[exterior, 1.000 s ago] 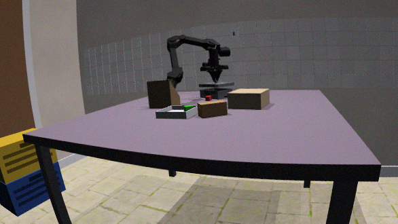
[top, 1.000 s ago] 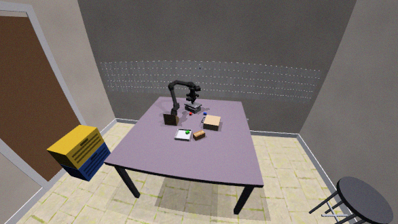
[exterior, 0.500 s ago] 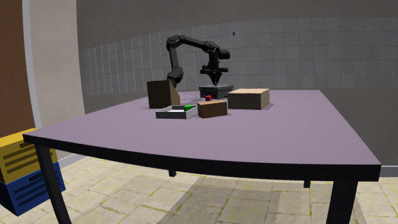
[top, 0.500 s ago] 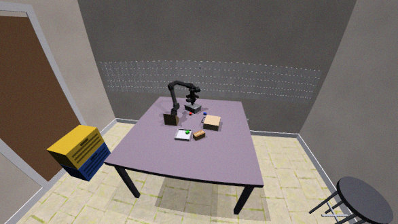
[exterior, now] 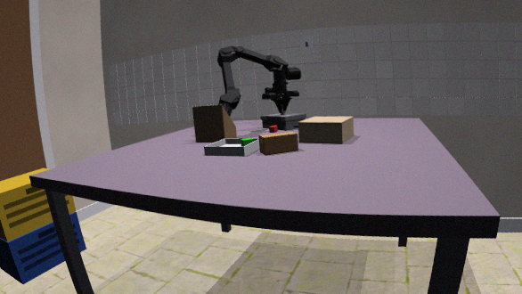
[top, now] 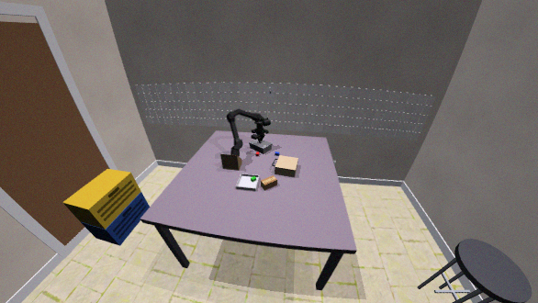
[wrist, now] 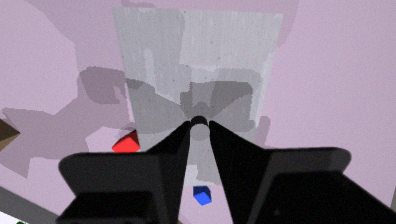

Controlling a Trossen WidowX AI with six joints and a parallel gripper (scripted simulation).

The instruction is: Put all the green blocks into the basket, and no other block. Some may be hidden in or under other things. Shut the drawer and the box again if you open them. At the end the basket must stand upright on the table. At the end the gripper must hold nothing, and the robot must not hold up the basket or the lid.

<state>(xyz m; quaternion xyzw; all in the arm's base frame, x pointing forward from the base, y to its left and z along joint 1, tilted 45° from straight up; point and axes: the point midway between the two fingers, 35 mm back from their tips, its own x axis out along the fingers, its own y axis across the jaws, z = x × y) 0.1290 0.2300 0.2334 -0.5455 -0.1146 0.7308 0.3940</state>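
Now: the small brown box 21 cm ahead of my hand, 50 cm to the right of it and 7 cm below it. The rest, counted from my hand: red block (1 cm ahead, 13 cm to the right, 9 cm below); then flat lid (4 cm below); then tray (5 cm ahead, 51 cm to the right, 9 cm below).
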